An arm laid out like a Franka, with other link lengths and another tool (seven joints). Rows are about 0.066 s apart.
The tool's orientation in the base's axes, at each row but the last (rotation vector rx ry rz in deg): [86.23 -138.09 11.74]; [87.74 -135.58 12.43]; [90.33 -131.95 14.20]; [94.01 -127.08 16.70]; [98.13 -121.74 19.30]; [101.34 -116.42 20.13]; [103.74 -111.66 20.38]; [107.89 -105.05 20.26]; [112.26 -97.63 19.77]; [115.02 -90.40 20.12]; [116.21 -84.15 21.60]
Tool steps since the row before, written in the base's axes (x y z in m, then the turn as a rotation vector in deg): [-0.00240 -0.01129 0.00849 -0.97 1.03 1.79]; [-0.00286 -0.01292 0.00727 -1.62 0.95 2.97]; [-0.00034 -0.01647 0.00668 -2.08 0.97 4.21]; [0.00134 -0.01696 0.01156 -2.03 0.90 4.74]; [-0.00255 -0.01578 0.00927 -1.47 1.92 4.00]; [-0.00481 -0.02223 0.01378 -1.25 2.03 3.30]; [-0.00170 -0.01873 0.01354 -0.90 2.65 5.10]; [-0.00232 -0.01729 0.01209 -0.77 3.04 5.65]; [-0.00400 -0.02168 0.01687 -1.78 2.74 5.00]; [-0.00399 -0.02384 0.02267 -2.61 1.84 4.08]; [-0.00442 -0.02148 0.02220 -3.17 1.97 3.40]
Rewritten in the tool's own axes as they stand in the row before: [0.01333 -0.00258 -0.00457 0.09 1.39 -1.81]; [0.01468 -0.00247 -0.00254 0.81 1.99 -2.78]; [0.01690 -0.00546 -0.00072 1.40 2.48 -3.86]; [0.01923 -0.00583 -0.00441 1.66 2.44 -4.32]; [0.01842 -0.00055 -0.00129 0.34 2.08 -4.17]; [0.02645 0.00237 -0.00133 -0.11 1.83 -3.64]; [0.02301 0.00131 -0.00243 0.22 1.75 -5.54]; [0.02083 0.00393 -0.00115 0.17 1.72 -6.23]; [0.02613 0.00916 -0.00196 -0.08 2.59 -5.38]; [0.03000 0.01342 -0.00426 -0.07 3.28 -4.01]; [0.02698 0.01526 -0.00358 -0.73 3.56 -3.50]
